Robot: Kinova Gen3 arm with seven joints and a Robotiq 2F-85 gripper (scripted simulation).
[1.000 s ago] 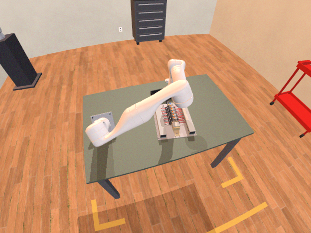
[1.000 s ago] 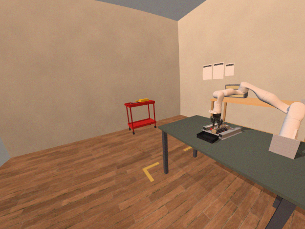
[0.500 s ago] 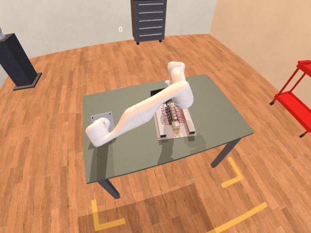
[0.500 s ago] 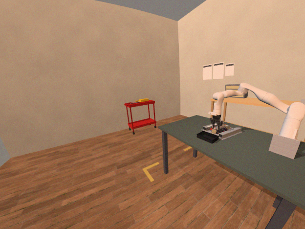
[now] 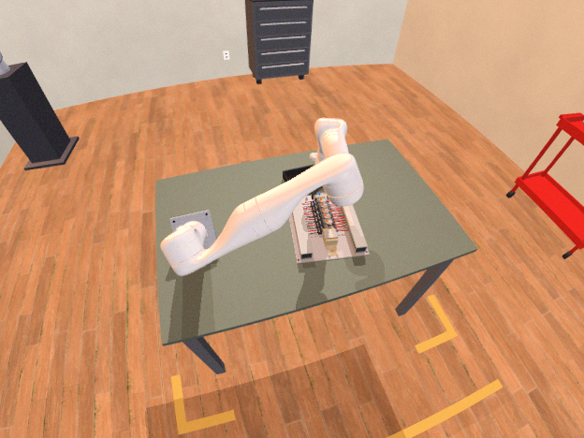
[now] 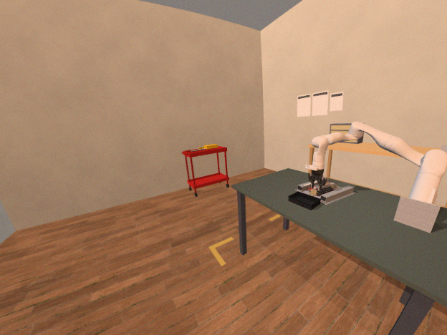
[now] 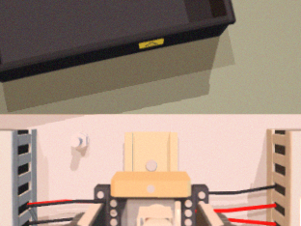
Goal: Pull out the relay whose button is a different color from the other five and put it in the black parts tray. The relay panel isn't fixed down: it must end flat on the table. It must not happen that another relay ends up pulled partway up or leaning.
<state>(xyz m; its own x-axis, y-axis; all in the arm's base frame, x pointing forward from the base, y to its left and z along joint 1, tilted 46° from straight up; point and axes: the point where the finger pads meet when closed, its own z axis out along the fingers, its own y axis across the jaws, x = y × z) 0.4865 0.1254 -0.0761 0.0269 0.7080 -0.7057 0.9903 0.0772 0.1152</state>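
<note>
My hand is 1 cm above the relay. Round my hand: black parts tray 4 cm behind, 15 cm to the left, 4 cm below; then relay panel 10 cm to the right, 3 cm below.
</note>
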